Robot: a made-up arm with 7 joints. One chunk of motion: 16 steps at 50 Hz.
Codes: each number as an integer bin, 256 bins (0 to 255) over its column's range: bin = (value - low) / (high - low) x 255, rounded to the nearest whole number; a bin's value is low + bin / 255 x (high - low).
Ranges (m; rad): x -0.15..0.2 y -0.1..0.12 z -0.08..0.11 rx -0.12..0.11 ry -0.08..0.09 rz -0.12..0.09
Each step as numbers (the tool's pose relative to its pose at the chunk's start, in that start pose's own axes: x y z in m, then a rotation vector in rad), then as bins.
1 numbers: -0.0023 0.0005 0.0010 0.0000 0.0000 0.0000
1 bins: 108 116 109 133 120 146
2 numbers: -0.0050 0.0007 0.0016 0.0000 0.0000 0.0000
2 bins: 106 117 110 133 120 146
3 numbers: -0.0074 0.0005 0.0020 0.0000 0.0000 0.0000
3 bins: 104 116 110 133 120 146
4 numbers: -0.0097 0.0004 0.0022 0.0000 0.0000 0.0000
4 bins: 102 116 110 133 120 146
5 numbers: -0.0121 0.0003 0.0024 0.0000 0.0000 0.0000
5 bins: 100 116 111 133 120 146
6 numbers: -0.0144 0.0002 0.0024 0.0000 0.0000 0.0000
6 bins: 99 116 111 133 120 146
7 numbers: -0.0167 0.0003 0.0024 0.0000 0.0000 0.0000
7 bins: 97 116 111 133 120 146
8 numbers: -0.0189 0.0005 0.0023 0.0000 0.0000 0.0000
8 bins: 96 116 110 133 120 146
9 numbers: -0.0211 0.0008 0.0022 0.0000 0.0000 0.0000
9 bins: 94 117 110 133 120 146
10 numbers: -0.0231 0.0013 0.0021 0.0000 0.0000 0.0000
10 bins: 92 117 110 133 120 146
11 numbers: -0.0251 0.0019 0.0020 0.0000 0.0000 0.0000
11 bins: 91 118 110 133 120 146
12 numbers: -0.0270 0.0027 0.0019 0.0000 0.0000 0.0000
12 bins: 90 119 110 133 120 146
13 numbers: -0.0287 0.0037 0.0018 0.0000 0.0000 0.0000
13 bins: 88 120 110 133 120 146
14 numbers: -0.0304 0.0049 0.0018 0.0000 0.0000 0.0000
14 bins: 87 122 110 133 120 146
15 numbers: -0.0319 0.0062 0.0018 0.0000 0.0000 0.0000
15 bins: 86 123 110 133 120 146
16 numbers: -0.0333 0.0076 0.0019 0.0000 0.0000 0.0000
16 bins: 85 125 110 133 120 146
